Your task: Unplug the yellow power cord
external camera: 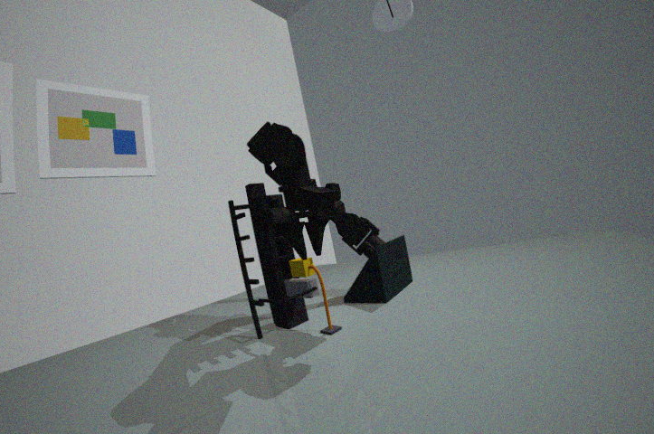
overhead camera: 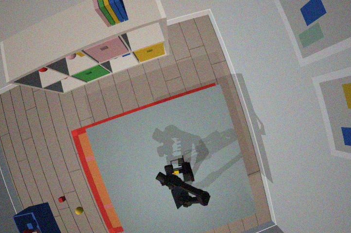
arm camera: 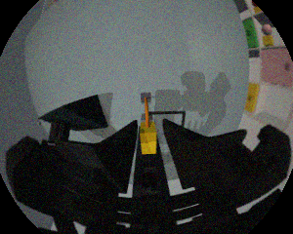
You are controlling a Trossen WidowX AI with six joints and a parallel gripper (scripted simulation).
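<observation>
My gripper tip is now 60 mm to the left of the yellow plug and 10 mm above it. From my gripper tip the other things lie so: small dark pad 10 mm to the left, 150 mm below.
</observation>
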